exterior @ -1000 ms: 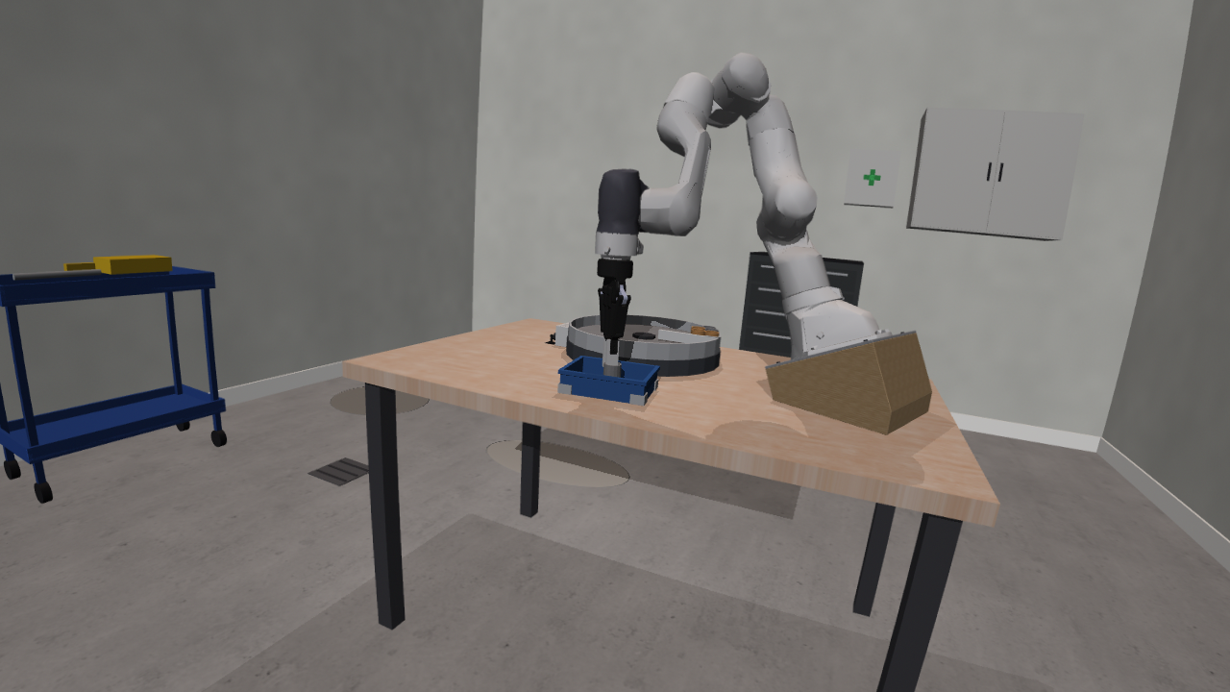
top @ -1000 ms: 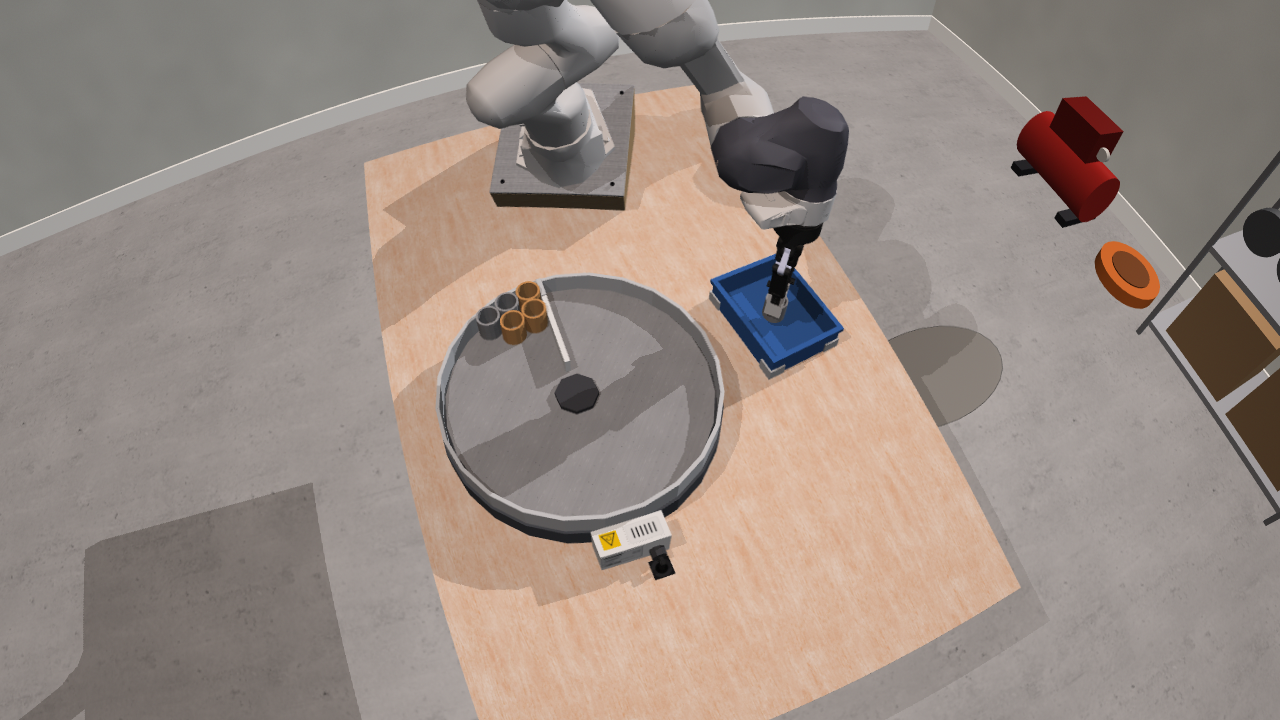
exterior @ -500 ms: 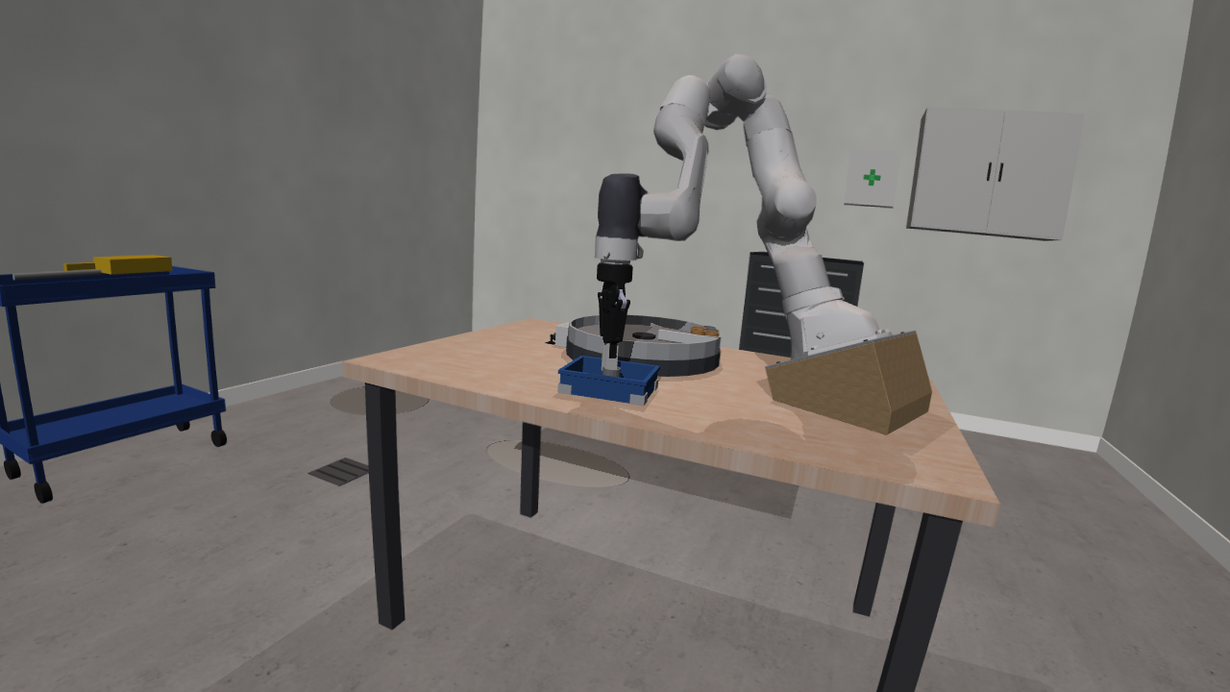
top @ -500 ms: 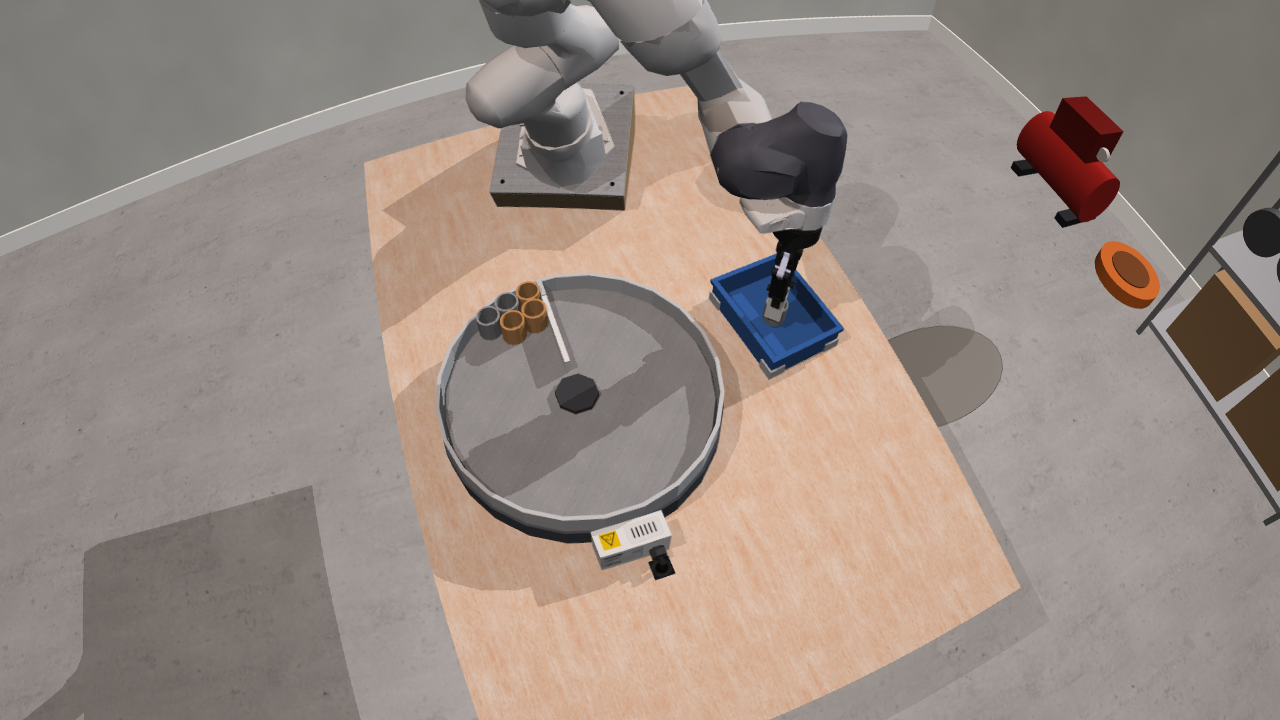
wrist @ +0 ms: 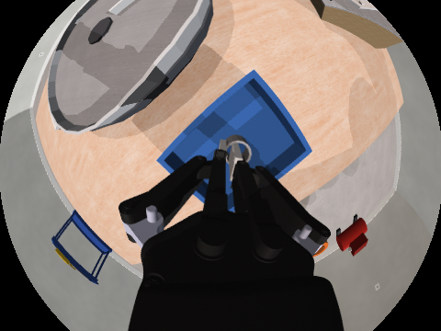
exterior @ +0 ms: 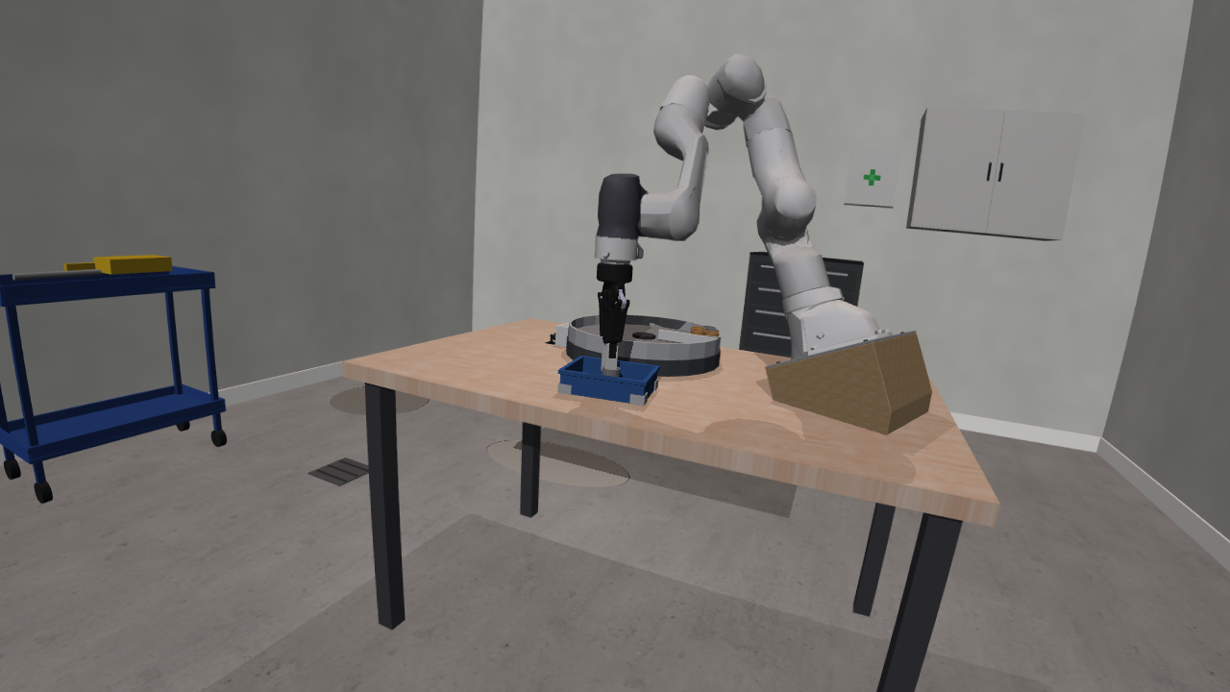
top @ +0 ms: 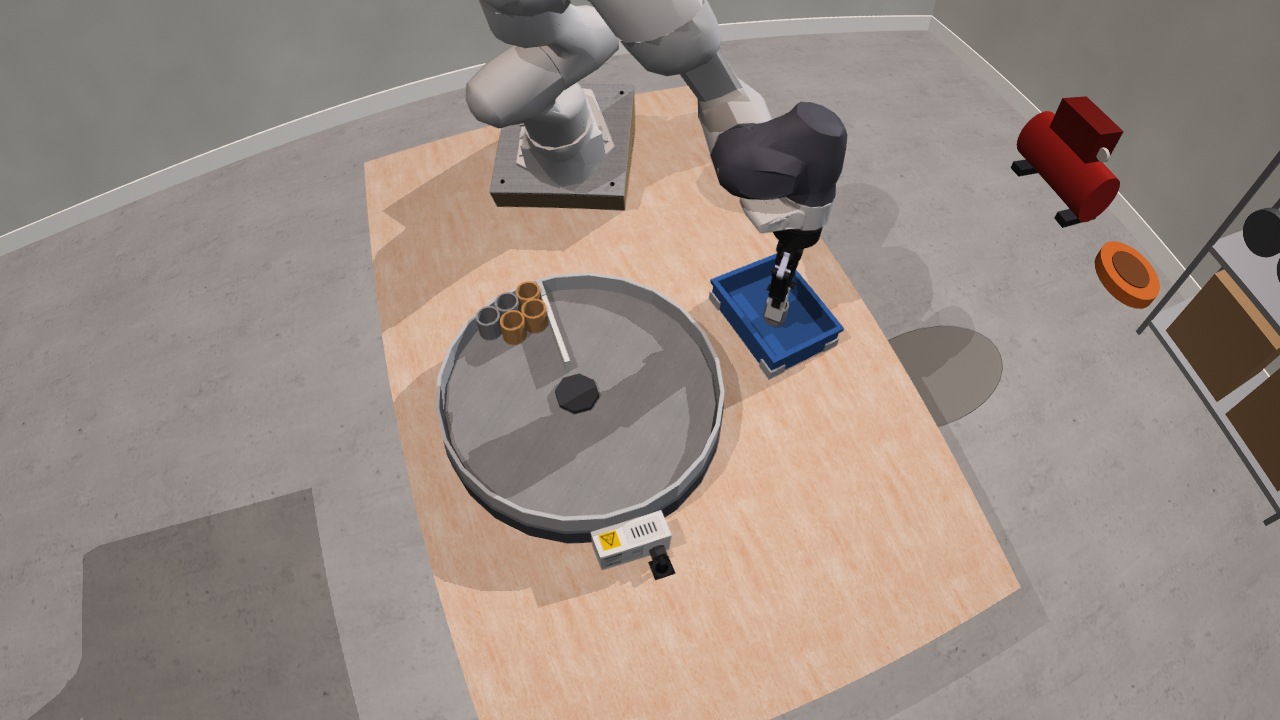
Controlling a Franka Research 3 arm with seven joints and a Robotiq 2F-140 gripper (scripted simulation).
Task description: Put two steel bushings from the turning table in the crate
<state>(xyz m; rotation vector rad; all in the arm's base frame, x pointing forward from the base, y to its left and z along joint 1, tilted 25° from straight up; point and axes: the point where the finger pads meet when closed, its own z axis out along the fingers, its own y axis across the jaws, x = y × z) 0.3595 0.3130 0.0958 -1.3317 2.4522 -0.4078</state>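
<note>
Right now my hand is 5 cm above the blue crate, 1 cm to the right of it and 1 cm past it. From my hand the other things lie so: round grey turning table 33 cm to the right, 11 cm ahead, 2 cm below.
</note>
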